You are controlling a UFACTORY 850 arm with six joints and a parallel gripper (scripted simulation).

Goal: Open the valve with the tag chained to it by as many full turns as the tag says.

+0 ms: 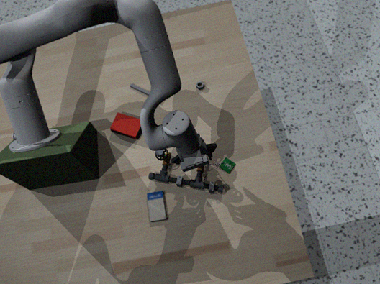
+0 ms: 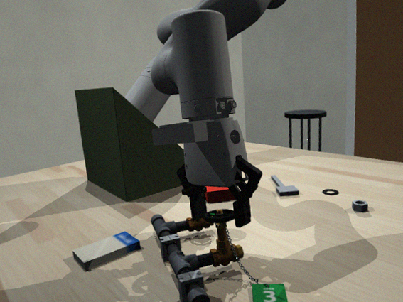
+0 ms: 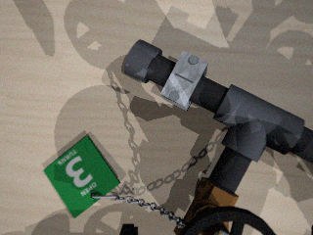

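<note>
Right now the green tag is 100 mm ahead of my hand and 90 mm below it. Also, from my hand: red block 280 mm behind, 220 mm to the left, 80 mm below; grey-and-blue block 180 mm behind, 130 mm to the right, 80 mm below; grey bar tool 180 mm behind, 370 mm to the left, 90 mm below.
</note>
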